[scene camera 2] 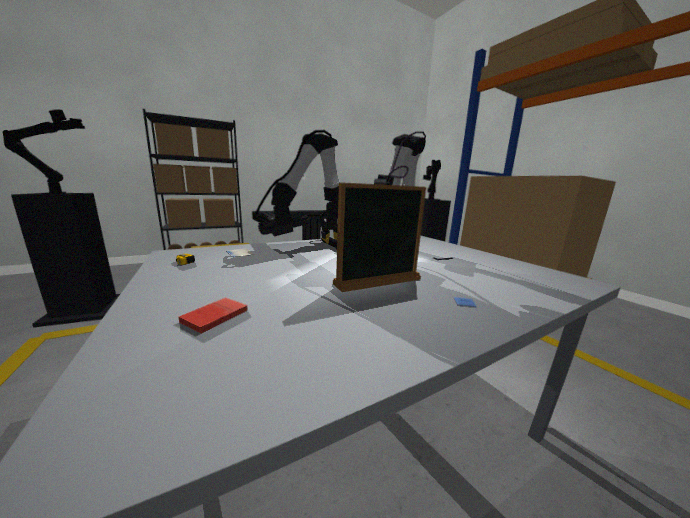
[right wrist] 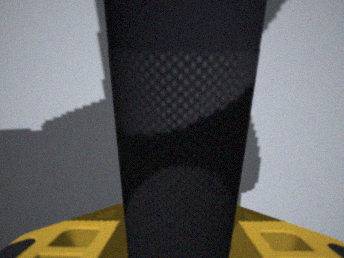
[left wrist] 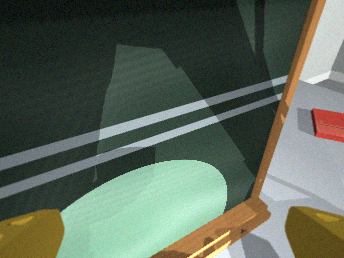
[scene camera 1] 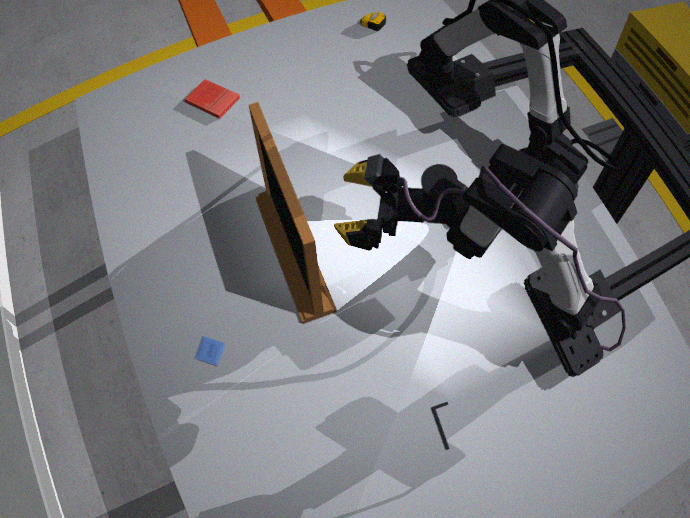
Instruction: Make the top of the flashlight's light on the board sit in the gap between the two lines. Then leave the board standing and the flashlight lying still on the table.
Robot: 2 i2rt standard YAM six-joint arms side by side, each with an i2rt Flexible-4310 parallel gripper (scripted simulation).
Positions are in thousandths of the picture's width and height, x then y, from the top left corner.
Labels:
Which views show the board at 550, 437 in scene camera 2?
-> Scene camera 2, the left wrist view and scene camera 1 only.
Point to a board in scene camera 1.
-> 404, 397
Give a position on a black flashlight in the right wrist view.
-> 533, 335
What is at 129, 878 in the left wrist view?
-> The left gripper.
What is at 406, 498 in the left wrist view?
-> A board.

